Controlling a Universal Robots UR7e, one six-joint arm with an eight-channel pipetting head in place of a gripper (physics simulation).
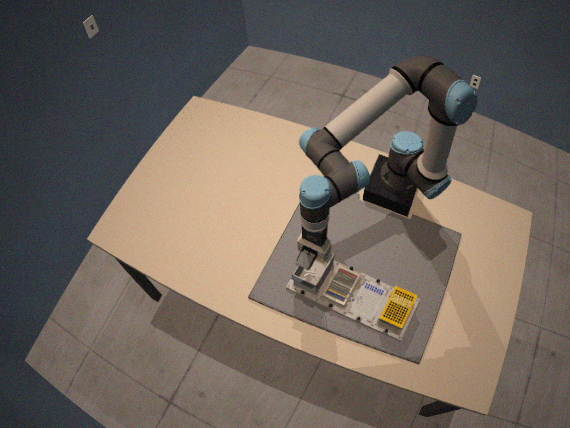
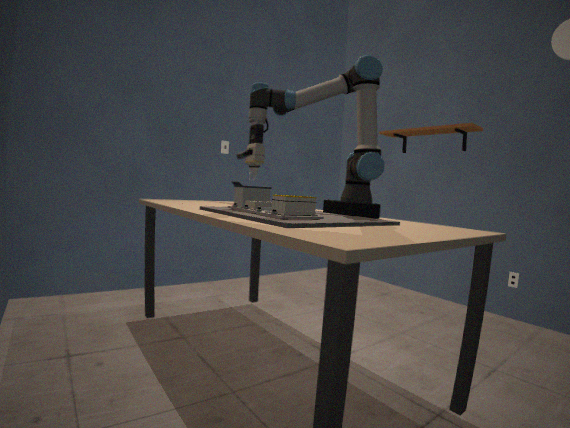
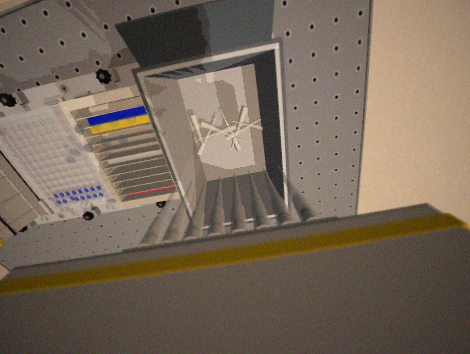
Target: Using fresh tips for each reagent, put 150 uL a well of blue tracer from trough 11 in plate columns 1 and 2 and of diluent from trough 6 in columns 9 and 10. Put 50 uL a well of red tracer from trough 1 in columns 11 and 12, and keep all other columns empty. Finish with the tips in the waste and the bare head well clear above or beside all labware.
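My pipetting head (image 1: 314,250) (image 2: 254,172) (image 3: 235,200) carries a row of tips, pointing down over the waste bin (image 1: 306,285) (image 2: 252,194) (image 3: 165,110). Several loose tips (image 1: 311,274) (image 3: 227,131) lie on the bin floor. The trough rack (image 3: 145,199) beside it shows a blue trough (image 3: 117,115) near one end, a yellow trough (image 3: 120,125) next to it, a pale one mid-rack and a thin red trough (image 3: 150,191) at the other end. The clear plate (image 1: 367,305) (image 3: 45,150) has two blue columns (image 1: 374,289) (image 3: 77,195) at one edge; its other wells look colourless.
The yellow tip rack (image 1: 398,307) (image 2: 295,196) stands at the far end of the labware row, beyond the plate. The row sits on a grey perforated board (image 1: 270,277) (image 3: 320,165) on the wooden table (image 1: 165,200). Black knobs (image 3: 103,76) line the fixture edges.
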